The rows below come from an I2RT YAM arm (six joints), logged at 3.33 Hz.
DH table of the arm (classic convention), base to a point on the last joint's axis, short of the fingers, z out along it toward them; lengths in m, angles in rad. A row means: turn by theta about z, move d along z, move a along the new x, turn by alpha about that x. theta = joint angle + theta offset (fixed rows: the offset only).
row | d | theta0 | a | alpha
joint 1 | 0.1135 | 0 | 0.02 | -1.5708
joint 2 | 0 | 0 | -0.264 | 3.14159
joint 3 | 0 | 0.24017 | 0.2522 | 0
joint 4 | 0 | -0.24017 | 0.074 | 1.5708
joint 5 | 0 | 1.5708 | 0 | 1.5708
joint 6 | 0.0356 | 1.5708 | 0 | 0
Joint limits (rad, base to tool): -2.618..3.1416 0..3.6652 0..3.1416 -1.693..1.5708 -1.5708..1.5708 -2.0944..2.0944
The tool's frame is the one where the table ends.
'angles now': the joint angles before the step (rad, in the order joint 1, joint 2, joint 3, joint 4, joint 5, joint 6). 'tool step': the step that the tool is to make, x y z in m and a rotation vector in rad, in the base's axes. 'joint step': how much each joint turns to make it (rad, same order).
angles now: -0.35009, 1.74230, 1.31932, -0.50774, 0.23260, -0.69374
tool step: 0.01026, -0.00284, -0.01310, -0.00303, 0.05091, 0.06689
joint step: 0.00018, 0.05767, 0.02572, 0.00000, -0.02252, -0.06764
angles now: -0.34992, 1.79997, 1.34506, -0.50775, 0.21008, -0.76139
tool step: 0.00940, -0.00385, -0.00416, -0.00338, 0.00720, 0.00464
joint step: -0.00086, 0.04213, 0.03737, 0.00081, 0.00151, -0.00791
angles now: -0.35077, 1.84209, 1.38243, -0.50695, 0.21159, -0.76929
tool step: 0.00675, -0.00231, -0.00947, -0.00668, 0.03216, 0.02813
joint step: 0.00026, 0.04038, 0.01950, -0.00001, -0.00123, -0.03353
